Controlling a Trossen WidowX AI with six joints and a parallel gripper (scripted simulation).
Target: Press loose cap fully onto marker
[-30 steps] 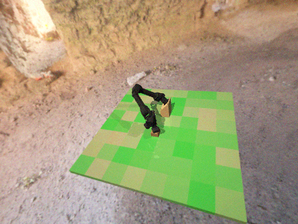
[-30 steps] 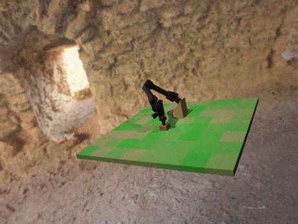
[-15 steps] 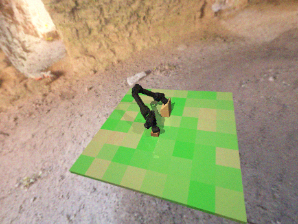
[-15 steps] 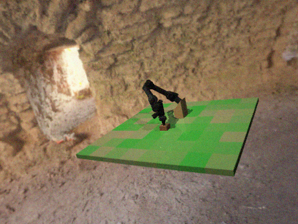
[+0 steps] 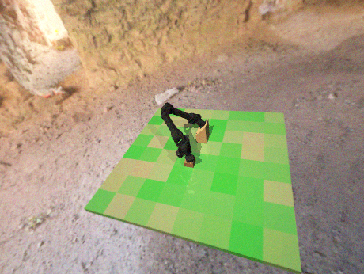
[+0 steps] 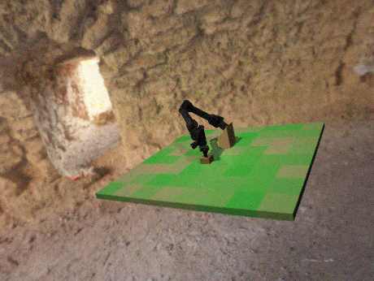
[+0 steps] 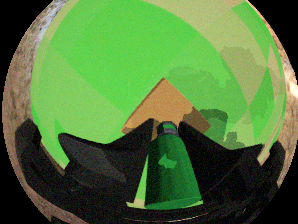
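Now: gripper tip 5 cm below the green cap, 1 cm to the right of it and 1 cm past it. Round my gripper tip: holder block 2 cm below, 1 cm to the left, 1 cm behind.
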